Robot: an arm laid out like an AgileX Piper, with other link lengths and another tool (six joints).
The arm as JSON. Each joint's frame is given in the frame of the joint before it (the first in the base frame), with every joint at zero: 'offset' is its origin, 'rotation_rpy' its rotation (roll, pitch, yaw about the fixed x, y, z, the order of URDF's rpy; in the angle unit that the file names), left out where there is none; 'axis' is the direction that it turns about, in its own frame. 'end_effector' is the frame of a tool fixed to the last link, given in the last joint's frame.
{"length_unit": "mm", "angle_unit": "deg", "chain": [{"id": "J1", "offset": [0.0, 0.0, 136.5], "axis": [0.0, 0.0, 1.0]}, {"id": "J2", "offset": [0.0, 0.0, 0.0], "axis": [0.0, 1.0, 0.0]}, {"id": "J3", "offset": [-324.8, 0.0, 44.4], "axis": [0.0, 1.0, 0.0]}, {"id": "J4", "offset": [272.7, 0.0, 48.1], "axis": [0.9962, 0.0, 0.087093]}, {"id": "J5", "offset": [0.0, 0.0, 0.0], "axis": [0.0, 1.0, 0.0]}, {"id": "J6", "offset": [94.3, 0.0, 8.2], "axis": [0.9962, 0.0, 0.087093]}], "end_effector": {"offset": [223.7, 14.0, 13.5], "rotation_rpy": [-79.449, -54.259, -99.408]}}
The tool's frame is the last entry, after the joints.
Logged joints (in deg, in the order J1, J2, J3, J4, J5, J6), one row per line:
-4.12, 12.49, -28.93, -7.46, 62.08, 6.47
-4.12, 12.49, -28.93, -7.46, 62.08, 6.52
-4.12, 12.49, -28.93, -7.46, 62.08, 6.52
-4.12, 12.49, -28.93, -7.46, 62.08, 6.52
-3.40, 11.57, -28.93, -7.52, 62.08, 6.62
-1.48, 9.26, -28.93, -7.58, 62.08, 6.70
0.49, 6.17, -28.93, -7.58, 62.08, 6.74
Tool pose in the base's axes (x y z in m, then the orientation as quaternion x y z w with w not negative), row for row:
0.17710, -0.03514, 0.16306, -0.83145, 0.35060, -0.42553, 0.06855
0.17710, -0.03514, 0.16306, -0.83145, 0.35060, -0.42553, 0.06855
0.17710, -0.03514, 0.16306, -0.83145, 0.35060, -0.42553, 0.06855
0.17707, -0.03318, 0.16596, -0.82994, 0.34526, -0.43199, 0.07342
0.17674, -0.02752, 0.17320, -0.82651, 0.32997, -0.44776, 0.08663
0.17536, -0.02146, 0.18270, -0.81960, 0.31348, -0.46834, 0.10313
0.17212, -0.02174, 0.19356, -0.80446, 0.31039, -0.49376, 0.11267
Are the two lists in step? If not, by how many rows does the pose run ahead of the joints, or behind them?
The pose runs 1 row ahead of the joints: the pose in row i belongs to the joints in row i + 1.
